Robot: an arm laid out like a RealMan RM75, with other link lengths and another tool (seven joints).
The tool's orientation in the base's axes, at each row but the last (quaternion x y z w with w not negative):
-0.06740 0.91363 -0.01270 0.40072
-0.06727 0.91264 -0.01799 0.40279
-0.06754 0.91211 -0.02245 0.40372
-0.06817 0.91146 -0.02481 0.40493
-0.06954 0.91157 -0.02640 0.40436
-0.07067 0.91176 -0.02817 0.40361
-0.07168 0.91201 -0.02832 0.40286
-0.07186 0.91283 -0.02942 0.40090
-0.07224 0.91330 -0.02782 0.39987
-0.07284 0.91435 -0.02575 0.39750
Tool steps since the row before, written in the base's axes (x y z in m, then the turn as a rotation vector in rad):
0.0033 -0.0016 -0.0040 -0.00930 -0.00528 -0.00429
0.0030 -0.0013 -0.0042 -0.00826 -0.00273 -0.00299
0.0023 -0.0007 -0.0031 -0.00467 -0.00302 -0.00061
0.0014 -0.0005 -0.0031 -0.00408 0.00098 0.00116
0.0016 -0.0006 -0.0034 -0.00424 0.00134 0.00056
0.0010 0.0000 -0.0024 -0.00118 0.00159 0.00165
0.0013 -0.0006 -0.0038 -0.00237 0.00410 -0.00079
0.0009 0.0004 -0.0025 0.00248 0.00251 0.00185
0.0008 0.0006 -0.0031 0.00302 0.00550 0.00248
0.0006 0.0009 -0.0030 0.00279 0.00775 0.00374
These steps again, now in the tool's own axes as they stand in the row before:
0.0009 -0.0016 0.0051 0.01007 -0.00385 -0.00408
0.0013 -0.0012 0.0050 0.00807 -0.00155 -0.00413
0.0008 -0.0006 0.0038 0.00398 -0.00244 -0.00308
0.0014 -0.0003 0.0031 0.00171 0.00128 -0.00379
0.0015 -0.0004 0.0035 0.00220 0.00171 -0.00351
0.0011 0.0002 0.0024 -0.00067 0.00152 -0.00197
0.0020 -0.0003 0.0035 0.00152 0.00439 -0.00119
0.0012 0.0006 0.0024 -0.00339 0.00201 0.00058
0.0016 0.0008 0.0027 -0.00467 0.00483 0.00057
0.0016 0.0011 0.0025 -0.00577 0.00695 -0.00043

